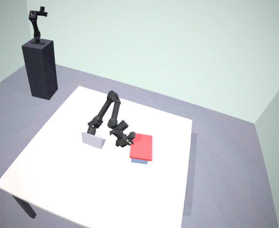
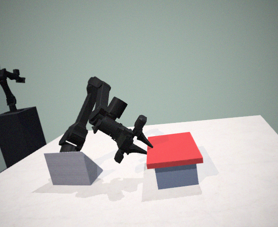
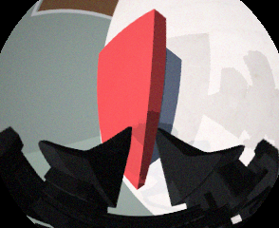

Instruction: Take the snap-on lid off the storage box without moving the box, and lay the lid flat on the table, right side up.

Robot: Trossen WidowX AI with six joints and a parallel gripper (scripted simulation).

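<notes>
Right now the red lid is 70 mm ahead of my gripper tip and 10 mm to the left of it. The rest, counted from my gripper tip: blue-grey storage box 80 mm ahead, 50 mm below, 10 mm to the left.
</notes>
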